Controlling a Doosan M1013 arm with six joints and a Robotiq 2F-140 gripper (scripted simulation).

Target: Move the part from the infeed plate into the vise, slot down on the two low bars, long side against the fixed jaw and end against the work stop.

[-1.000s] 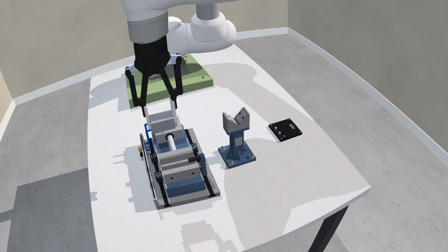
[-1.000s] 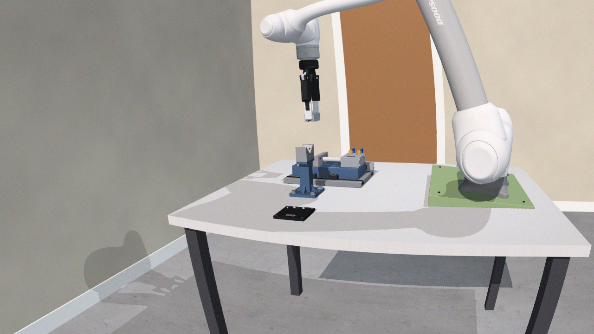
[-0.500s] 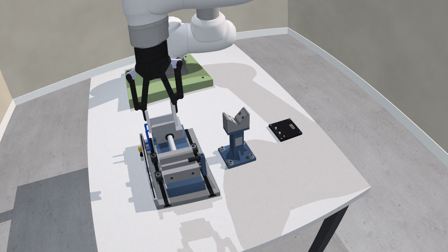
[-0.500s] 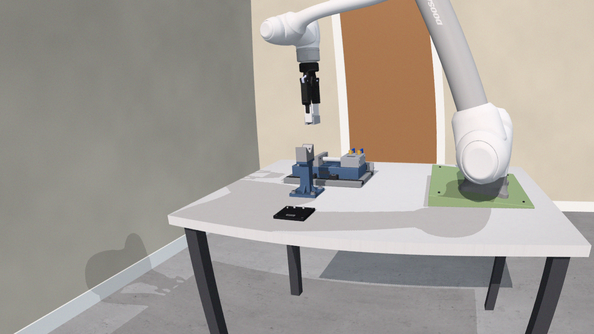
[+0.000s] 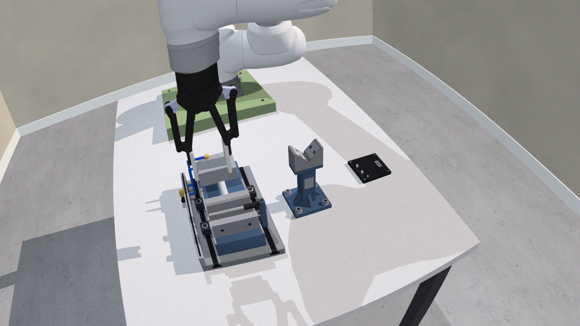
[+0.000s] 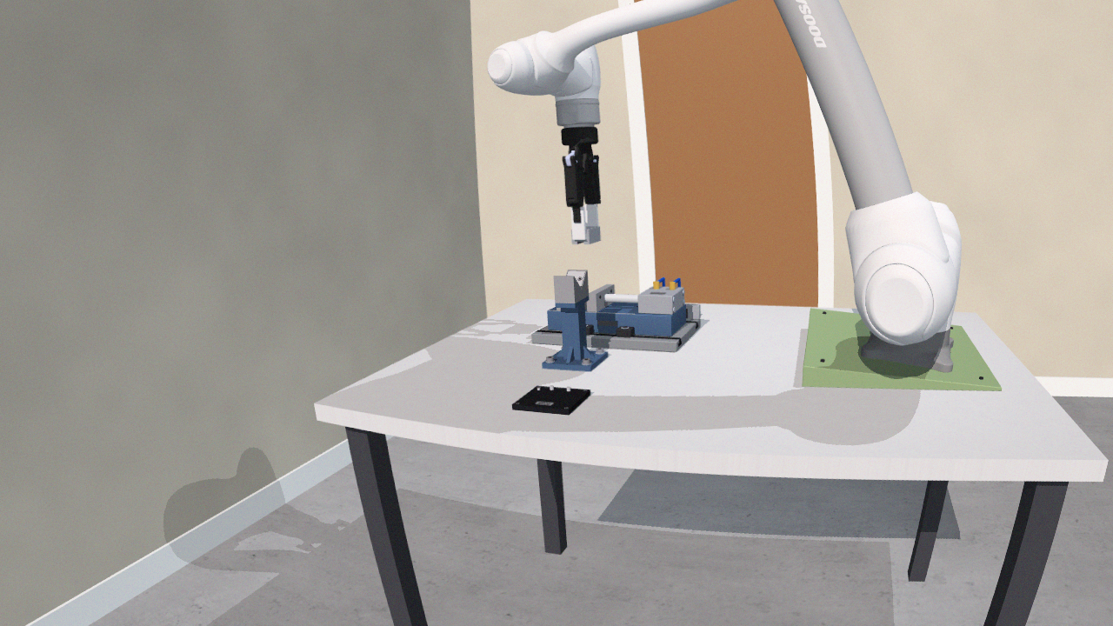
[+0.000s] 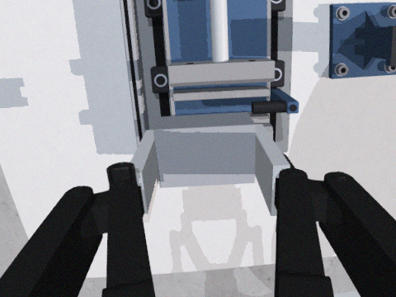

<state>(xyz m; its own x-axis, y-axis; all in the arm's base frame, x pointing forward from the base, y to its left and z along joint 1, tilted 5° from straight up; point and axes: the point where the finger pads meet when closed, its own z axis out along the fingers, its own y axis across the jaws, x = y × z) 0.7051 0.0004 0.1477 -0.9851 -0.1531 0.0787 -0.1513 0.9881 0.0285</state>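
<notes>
Right now the fixed jaw is 30 mm ahead of my hand, 20 mm to the left of it and 150 mm below it. From my hand the other things lie so: part (30 mm below); then work stop (10 mm behind, 70 mm to the left, 140 mm below); then moving jaw (40 mm behind, 10 mm to the left, 150 mm below).
</notes>
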